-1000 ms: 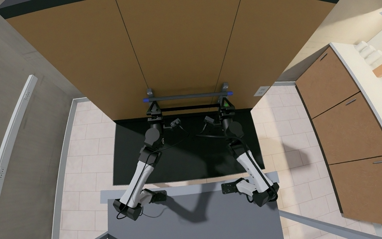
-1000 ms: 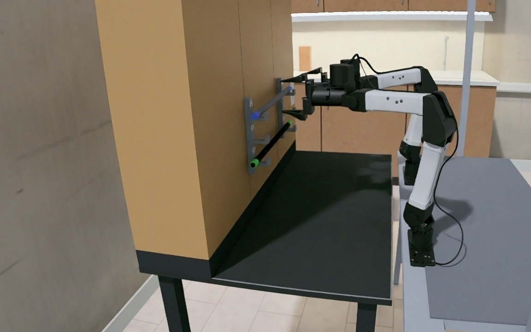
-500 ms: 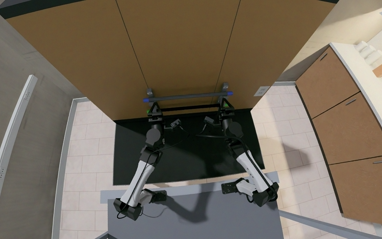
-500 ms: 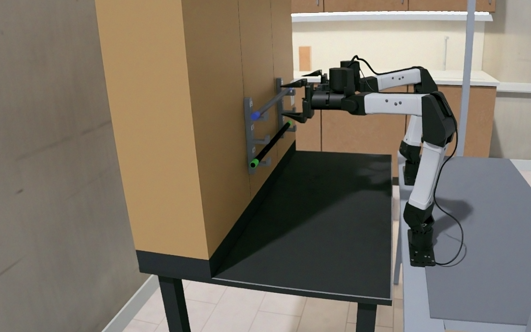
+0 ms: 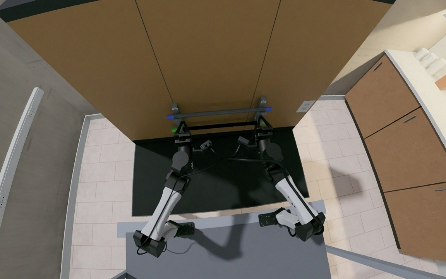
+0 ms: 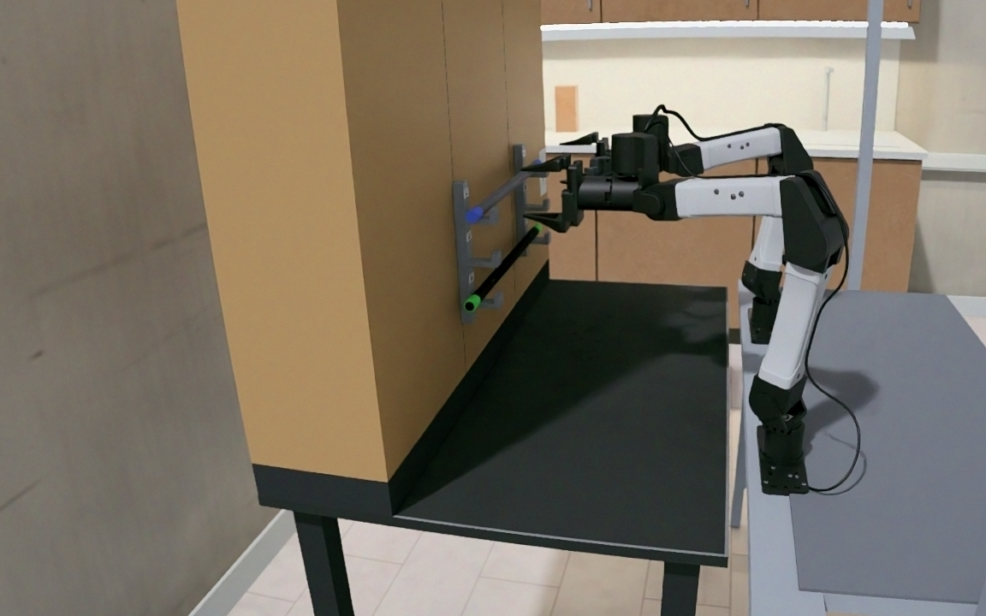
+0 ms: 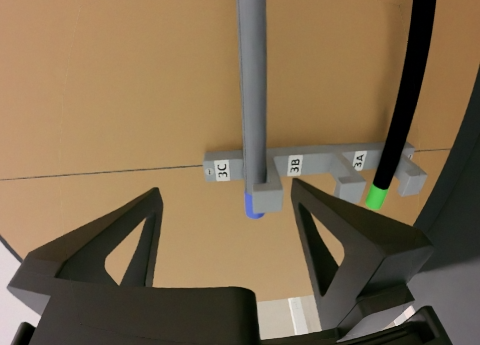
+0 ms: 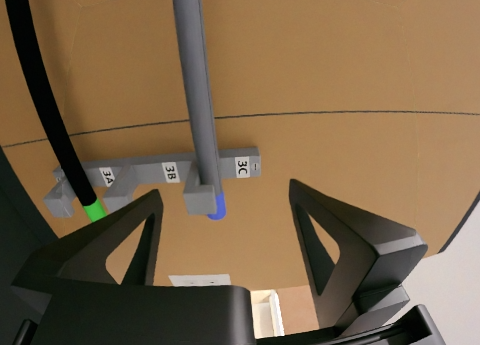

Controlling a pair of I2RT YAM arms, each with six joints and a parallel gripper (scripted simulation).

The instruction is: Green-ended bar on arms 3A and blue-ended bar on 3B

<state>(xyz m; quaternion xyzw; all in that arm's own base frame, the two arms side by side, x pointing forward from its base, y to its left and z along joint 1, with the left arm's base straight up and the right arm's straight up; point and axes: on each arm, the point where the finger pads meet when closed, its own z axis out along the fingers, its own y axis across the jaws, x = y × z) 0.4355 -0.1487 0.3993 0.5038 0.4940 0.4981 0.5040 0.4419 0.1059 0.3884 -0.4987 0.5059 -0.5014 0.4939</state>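
Note:
My right hand is 17 cm to the right of the blue-ended grey bar, 8 cm short of it and 2 cm above it. Round my right hand: green-ended black bar (17 cm to the left, 17 cm below, 8 cm ahead); then white outlet plate (31 cm to the right, 11 cm ahead, 8 cm below); then brown wall panel (23 cm ahead, 19 cm to the left, 7 cm above).

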